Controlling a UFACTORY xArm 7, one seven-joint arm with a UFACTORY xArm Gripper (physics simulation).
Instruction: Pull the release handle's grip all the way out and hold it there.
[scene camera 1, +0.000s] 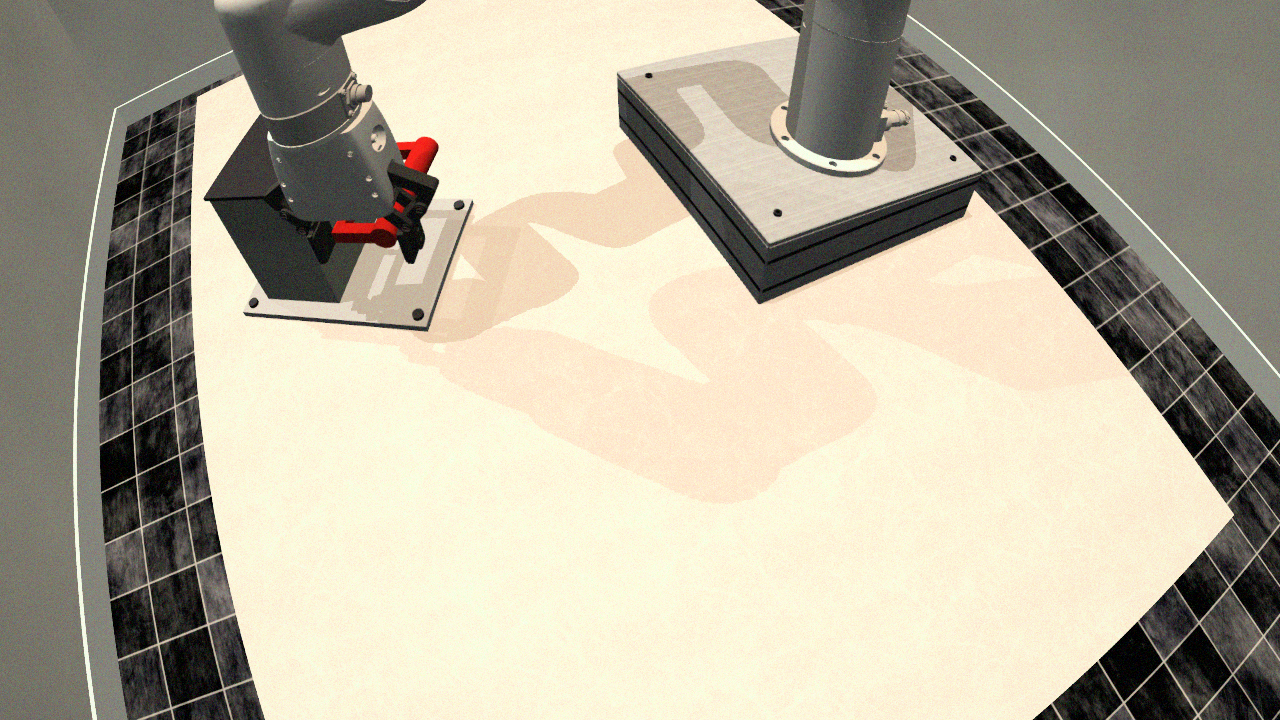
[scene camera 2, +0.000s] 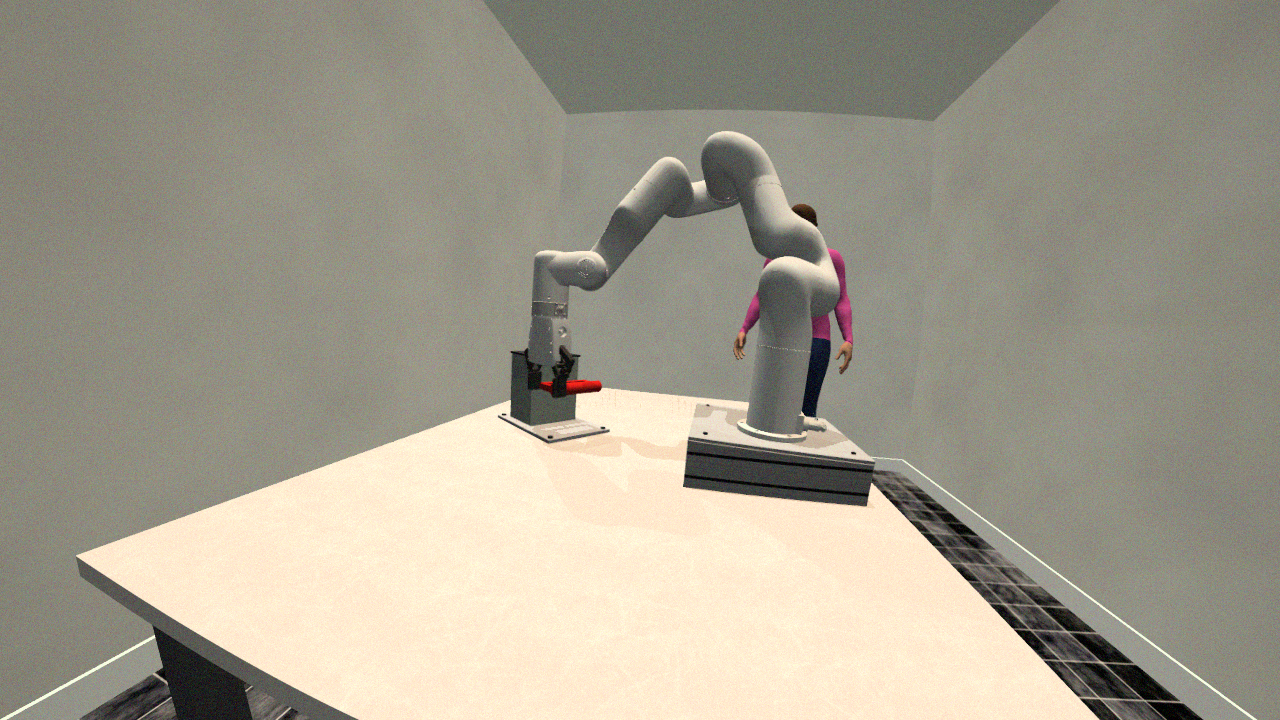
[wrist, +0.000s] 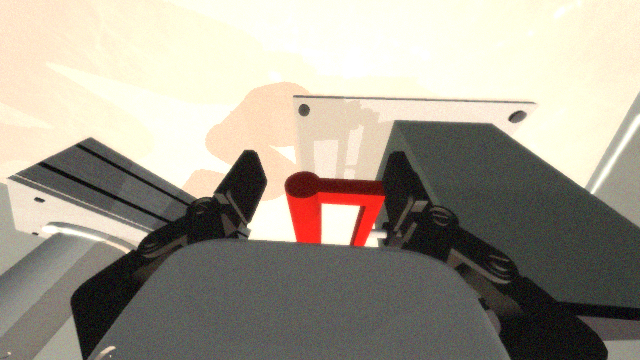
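Note:
The release handle (scene camera 1: 420, 159) (scene camera 2: 586, 386) (wrist: 306, 215) is a red rectangular frame with a thick round grip bar on its outer side. It sticks out from the side of a dark grey box (scene camera 1: 286, 259) (scene camera 2: 543, 410) (wrist: 525, 210). A short pale rod (wrist: 378, 234) shows between frame and box in the wrist view. My gripper (scene camera 1: 368, 253) (scene camera 2: 546, 389) (wrist: 322, 167) points down and is open around the handle. One finger is on the outer side of the grip, apart from it; the other is at the frame's inner side, close to the box. My gripper's body hides part of the handle.
The box stands on a pale base plate (scene camera 1: 393, 308) (scene camera 2: 572, 432) (wrist: 450, 107) with dark corner screws. The arm's mounting block (scene camera 1: 742, 205) (scene camera 2: 778, 474) (wrist: 120, 180) stands on the same table (scene camera 1: 537, 582) (scene camera 2: 447, 555). A person in a pink top (scene camera 2: 841, 295) stands behind the arm.

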